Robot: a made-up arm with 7 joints. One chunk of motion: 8 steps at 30 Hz.
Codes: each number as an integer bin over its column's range. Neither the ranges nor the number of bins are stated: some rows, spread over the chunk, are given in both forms.
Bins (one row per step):
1: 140 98 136 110 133 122
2: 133 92 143 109 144 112
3: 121 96 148 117 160 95
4: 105 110 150 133 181 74
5: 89 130 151 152 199 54
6: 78 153 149 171 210 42
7: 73 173 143 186 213 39
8: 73 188 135 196 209 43
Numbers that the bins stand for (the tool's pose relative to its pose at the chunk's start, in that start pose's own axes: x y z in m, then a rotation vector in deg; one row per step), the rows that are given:
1: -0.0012 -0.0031 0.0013 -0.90 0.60 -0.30
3: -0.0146 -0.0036 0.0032 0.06 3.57 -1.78
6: -0.0449 0.0120 0.0034 7.47 9.06 -4.69
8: -0.0485 0.0216 0.0012 10.90 8.95 -4.64
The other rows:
2: -0.0061 -0.0047 0.0024 -1.04 1.81 -0.85
4: -0.0259 0.0002 0.0035 2.25 5.87 -2.94
5: -0.0372 0.0057 0.0037 4.86 7.85 -4.04
7: -0.0485 0.0175 0.0024 9.53 9.39 -4.86

